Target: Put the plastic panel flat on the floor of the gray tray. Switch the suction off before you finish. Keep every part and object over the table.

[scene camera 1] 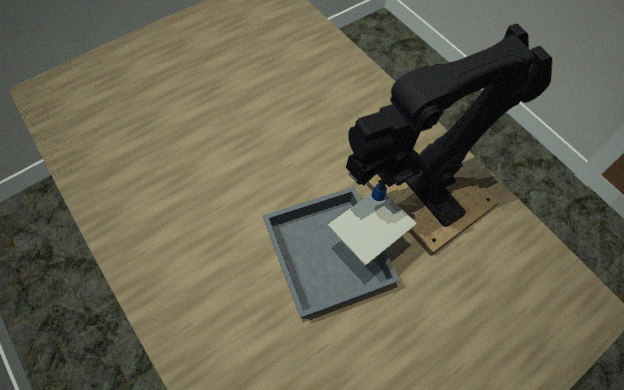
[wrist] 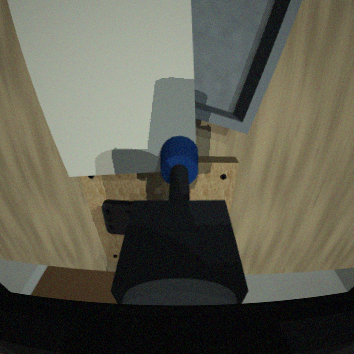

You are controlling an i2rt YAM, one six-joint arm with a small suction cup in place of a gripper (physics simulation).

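Where they show: hand, its tool point: (scene camera 1: 377, 198) (wrist: 178, 146); arm's base, origin of its link: (scene camera 1: 428, 190).
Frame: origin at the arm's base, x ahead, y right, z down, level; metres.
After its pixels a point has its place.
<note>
The plastic panel (scene camera 1: 367, 232) @(x 0.239, y -0.043, z -0.114 m) (wrist: 107, 80) @(x 0.217, y -0.034, z -0.112 m) is a flat off-white square. It hangs from my blue suction cup (scene camera 1: 379, 192) (wrist: 179, 159), which is shut on it near one corner. The panel is above the right part of the gray tray (scene camera 1: 285, 262) @(x 0.389, y 0.034, z 0.016 m) (wrist: 272, 65) @(x 0.236, y 0.106, z -0.031 m) and reaches past the tray's right wall towards the arm's base. A shadow lies on the tray floor below the panel, so the panel is raised off it. The panel hides part of the tray in both views. The spot where the cup touches the panel is partly hidden by the cup.
The arm's wooden base board (scene camera 1: 450, 232) @(x 0.031, y -0.116, z -0.003 m) (wrist: 212, 187) @(x 0.069, y 0.070, z -0.003 m) lies close to the tray's right side, partly under the arm and the cup. The wooden table top (scene camera 1: 175, 175) @(x 0.500, y 0.375, z 0.019 m) extends around the tray. Its right edge runs just behind the base board, with dark floor beyond.
</note>
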